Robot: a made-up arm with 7 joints.
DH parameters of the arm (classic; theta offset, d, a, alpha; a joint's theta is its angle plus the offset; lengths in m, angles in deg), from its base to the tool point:
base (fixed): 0 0.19 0 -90
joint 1: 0 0.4 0.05 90
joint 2: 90 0.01 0.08 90
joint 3: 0 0.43 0.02 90
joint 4: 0 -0.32 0.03 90
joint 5: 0 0.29 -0.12 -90
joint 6: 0 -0.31 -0.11 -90
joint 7: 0 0.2 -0.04 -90
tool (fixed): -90 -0.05 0 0
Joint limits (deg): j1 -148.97..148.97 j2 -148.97..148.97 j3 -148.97..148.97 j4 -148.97..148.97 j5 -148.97..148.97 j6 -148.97..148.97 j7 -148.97..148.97
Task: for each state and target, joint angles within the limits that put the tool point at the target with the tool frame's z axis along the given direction. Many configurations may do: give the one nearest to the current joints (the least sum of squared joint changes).
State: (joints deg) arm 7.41 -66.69 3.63 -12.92 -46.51 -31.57 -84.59
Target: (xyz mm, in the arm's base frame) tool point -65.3 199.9 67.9 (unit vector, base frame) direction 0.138 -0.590 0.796
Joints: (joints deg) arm 22.11 -65.31 37.98 19.37 -84.46 23.10 -103.14
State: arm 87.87 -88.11 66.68 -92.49 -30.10 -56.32 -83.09
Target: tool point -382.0 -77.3 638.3 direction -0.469 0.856 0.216
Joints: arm 58.44 -107.29 88.21 -63.43 -30.79 -37.97 -71.49
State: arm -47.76 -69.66 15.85 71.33 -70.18 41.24 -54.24
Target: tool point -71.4 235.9 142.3 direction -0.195 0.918 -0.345
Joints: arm -60.34 -110.33 29.51 47.04 -86.43 -10.63 -16.55
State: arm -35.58 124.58 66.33 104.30 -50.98 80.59 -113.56
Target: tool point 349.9 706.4 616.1 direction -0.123 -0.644 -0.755
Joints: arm -12.59 122.07 116.52 90.89 -49.72 114.05 -80.91
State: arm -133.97 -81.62 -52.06 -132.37 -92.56 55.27 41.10
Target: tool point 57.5 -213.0 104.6 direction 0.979 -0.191 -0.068
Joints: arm -144.95 -106.18 -40.59 -113.24 -102.52 26.11 61.91
